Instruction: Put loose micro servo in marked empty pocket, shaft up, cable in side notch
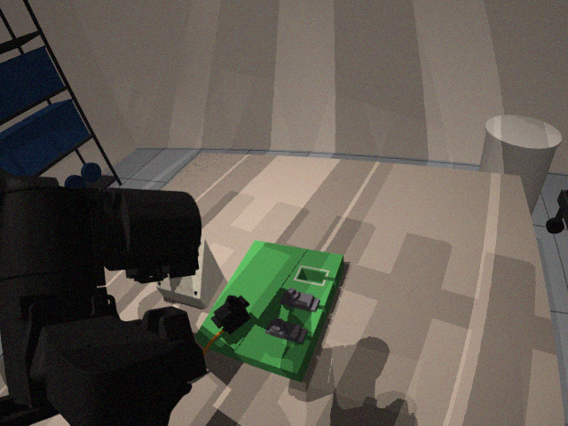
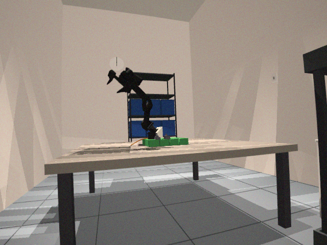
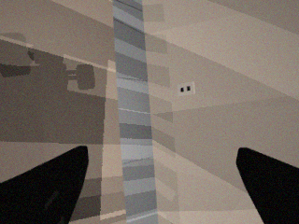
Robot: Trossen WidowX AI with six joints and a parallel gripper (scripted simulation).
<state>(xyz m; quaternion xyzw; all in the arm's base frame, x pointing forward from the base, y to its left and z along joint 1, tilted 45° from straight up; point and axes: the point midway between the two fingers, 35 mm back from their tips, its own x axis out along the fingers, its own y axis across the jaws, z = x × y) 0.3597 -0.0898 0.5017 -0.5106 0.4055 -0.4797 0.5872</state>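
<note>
Right now the green deck is 420 mm to the left of my gripper tip, 370 mm below it and 140 mm behind it.
</note>
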